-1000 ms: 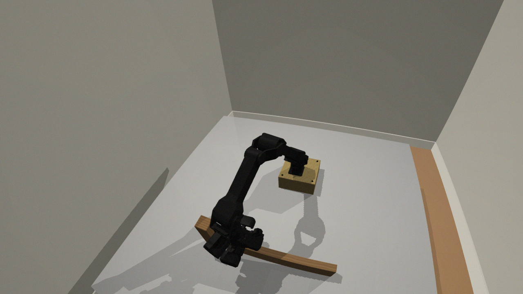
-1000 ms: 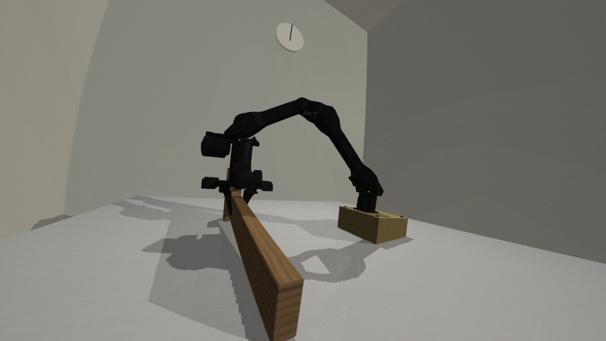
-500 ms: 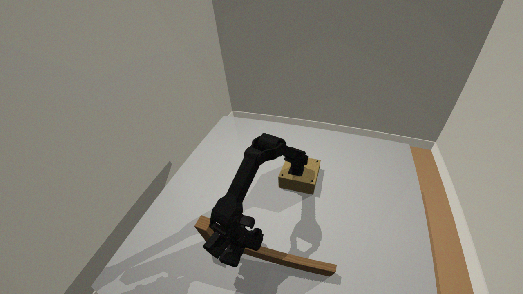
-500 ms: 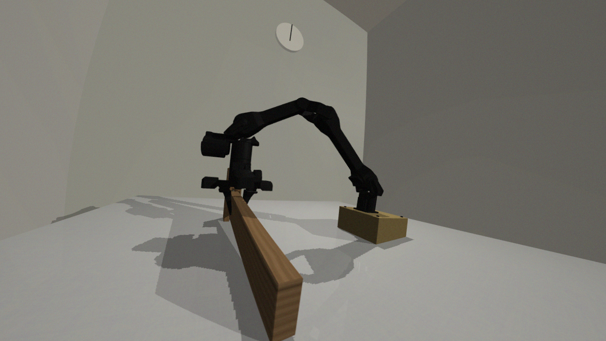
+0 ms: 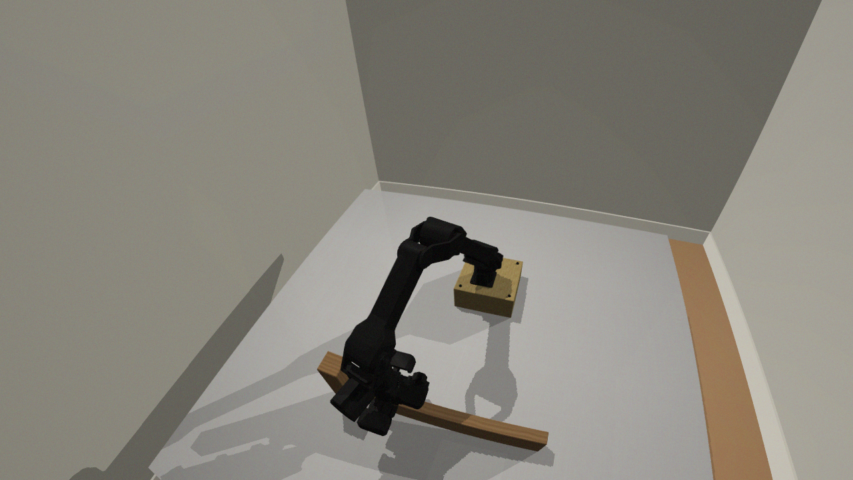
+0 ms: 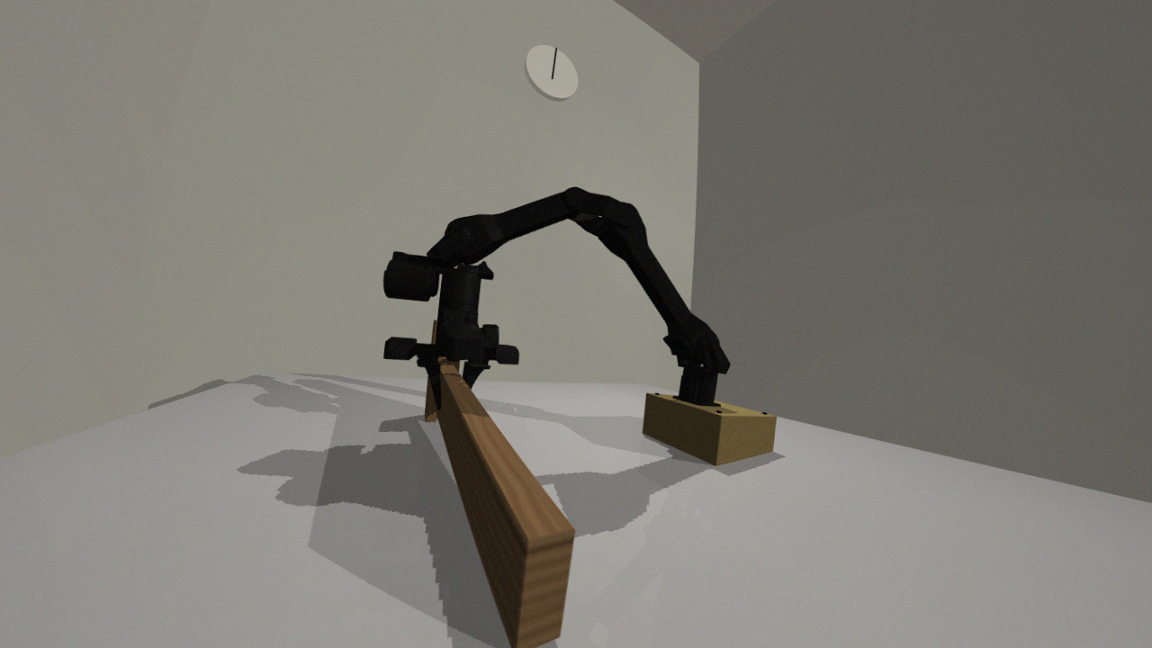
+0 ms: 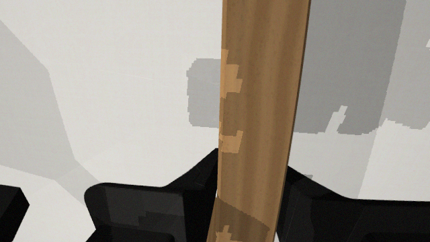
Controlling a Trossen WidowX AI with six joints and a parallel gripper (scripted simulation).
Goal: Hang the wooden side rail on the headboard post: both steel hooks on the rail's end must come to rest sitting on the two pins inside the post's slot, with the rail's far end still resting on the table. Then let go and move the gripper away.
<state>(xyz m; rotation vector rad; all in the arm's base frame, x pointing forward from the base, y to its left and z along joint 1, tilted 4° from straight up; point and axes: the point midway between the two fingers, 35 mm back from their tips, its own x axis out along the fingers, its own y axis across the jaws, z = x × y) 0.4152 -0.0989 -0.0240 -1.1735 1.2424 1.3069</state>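
The wooden headboard post lies 12 cm to the right of my gripper tip and 4 cm above it.
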